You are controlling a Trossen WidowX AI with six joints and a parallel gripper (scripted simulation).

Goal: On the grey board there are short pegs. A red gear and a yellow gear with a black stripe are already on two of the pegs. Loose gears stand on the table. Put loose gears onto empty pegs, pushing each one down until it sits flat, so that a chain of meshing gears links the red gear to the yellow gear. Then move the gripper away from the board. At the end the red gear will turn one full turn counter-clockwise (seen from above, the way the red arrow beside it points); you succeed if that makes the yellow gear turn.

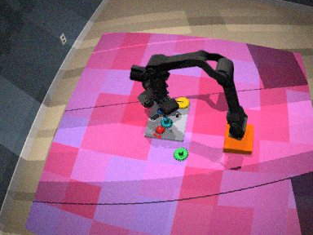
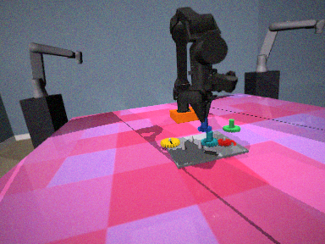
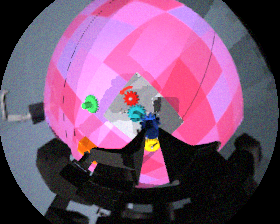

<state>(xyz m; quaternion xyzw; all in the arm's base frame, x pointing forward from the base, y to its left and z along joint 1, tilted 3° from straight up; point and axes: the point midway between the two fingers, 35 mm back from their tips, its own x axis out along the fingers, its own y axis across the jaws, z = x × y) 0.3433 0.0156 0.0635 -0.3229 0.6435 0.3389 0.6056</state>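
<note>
Now: the teal gear 2 cm behind my gripper tip, 2 cm to the left of it and 7 cm below it. Also, from my gripper tip: blue gear (1 cm below); red gear (1 cm behind, 6 cm to the left, 8 cm below); yellow gear (5 cm behind, 10 cm to the right, 7 cm below).
</note>
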